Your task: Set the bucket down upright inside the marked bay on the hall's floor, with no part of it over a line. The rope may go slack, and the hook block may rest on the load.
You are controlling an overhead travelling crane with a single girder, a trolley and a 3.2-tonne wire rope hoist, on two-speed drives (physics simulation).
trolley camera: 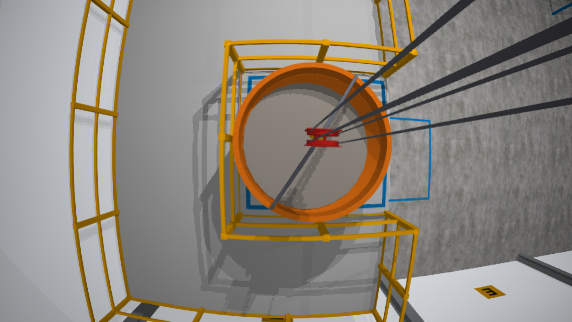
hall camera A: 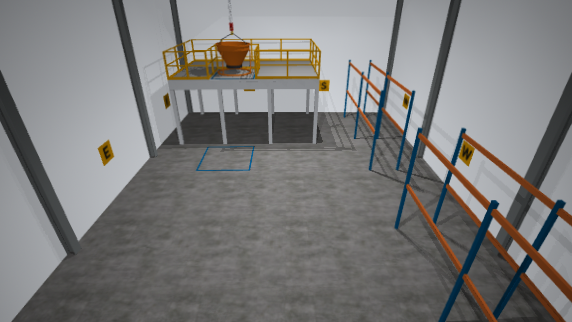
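Observation:
The orange bucket [hall camera A: 233, 54] [trolley camera: 380, 142] is upright at the raised platform's blue-marked square, inside the railed recess. Its base frame is at or very close to the deck; I cannot tell whether they touch. My hook [hall camera A: 232, 32], under the red hook block [hall camera A: 231, 26] [trolley camera: 323, 137], holds the bucket's bail [trolley camera: 292, 177]. The block is above the bucket's opening and the ropes look straight. In the trolley view the hook itself is mostly hidden by the block. The marked bay [hall camera A: 223, 170] [trolley camera: 429, 160], a blue outline on the hall's floor, lies in front of the platform.
Yellow railings [hall camera A: 287, 51] [trolley camera: 275, 44] stand close around the bucket on three sides; the side toward the floor bay is open. The platform [hall camera A: 200, 84] [trolley camera: 165, 150] stands on white legs. Blue and orange racks [hall camera A: 470, 260] line the west side. The E-marked wall [hall camera A: 50, 125] is left.

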